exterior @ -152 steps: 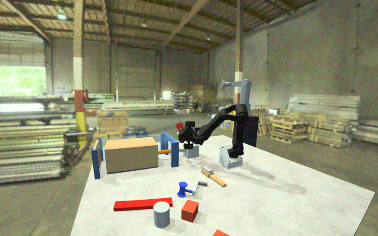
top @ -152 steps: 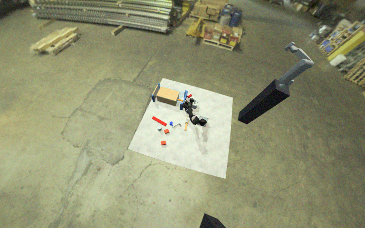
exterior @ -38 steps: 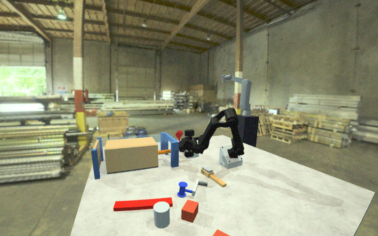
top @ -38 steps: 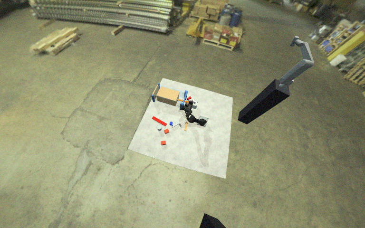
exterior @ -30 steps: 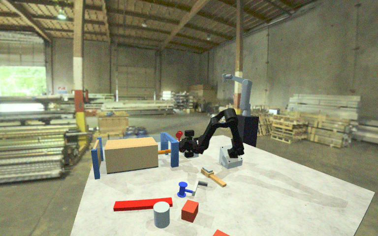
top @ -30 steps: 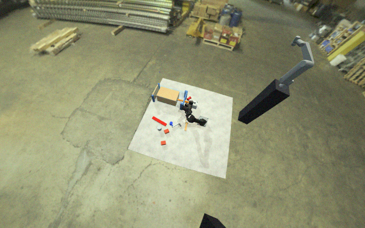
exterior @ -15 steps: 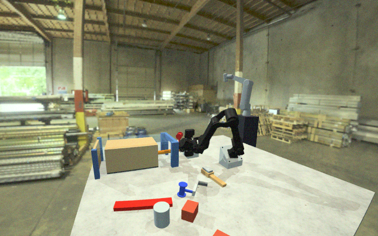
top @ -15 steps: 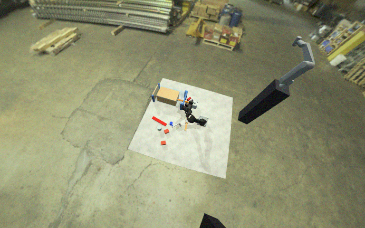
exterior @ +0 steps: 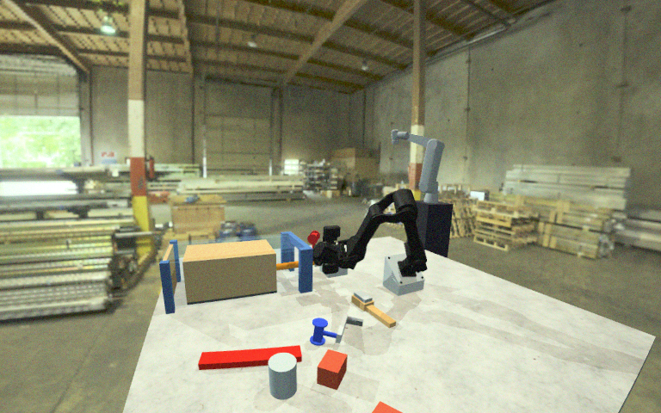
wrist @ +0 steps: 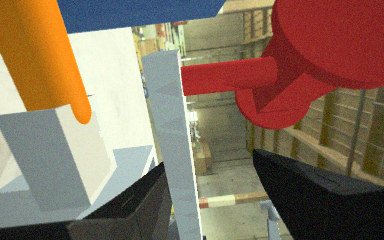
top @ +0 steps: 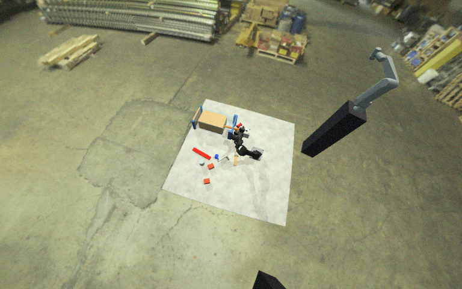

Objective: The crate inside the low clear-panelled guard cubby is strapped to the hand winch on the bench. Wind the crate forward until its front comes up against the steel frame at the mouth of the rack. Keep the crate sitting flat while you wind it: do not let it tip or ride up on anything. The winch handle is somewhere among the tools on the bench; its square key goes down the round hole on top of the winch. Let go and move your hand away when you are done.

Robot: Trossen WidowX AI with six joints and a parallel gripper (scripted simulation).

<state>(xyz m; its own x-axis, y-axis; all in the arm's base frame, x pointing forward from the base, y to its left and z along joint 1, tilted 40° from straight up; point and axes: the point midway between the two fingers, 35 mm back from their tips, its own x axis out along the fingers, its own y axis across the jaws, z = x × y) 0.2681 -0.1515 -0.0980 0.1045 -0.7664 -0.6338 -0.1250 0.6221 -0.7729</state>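
Right now the red-knobbed winch handle is 10 mm ahead of my gripper tip, 10 mm to the left of it and 10 mm below it. The rest, counted from my gripper tip: blue frame 110 mm ahead, 20 mm to the left, 30 mm below; red knob 50 mm ahead, 20 mm to the left, 20 mm above; grey winch 60 mm behind, 20 mm to the right, 100 mm below.
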